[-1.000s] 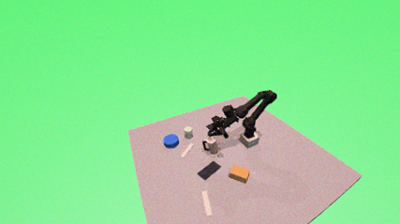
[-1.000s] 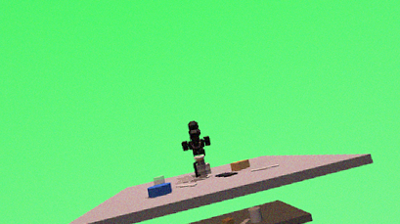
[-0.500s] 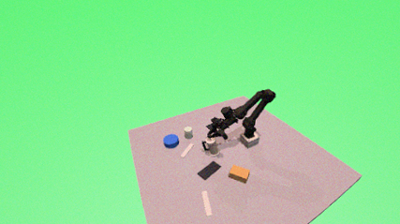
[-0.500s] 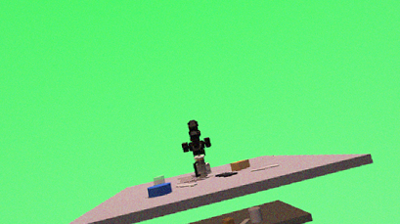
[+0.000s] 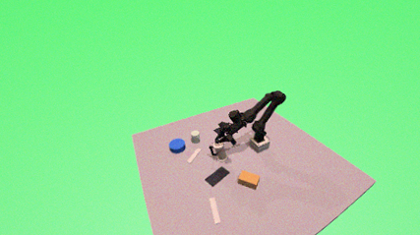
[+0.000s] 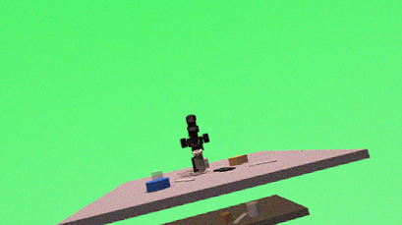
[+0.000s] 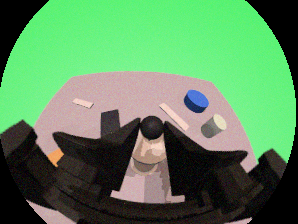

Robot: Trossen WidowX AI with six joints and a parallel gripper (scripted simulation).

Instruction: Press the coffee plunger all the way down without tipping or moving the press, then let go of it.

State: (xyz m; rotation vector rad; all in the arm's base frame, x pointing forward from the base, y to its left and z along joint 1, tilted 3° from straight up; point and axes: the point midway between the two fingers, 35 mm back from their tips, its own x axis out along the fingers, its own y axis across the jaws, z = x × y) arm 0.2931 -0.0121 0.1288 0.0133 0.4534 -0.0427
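The coffee press lies 1 cm behind my gripper tip, 1 cm to the right of it and 9 cm below it. Round my gripper tip: blue disc 22 cm ahead, 24 cm to the right, 15 cm below; pale cup 7 cm ahead, 25 cm to the right, 13 cm below.
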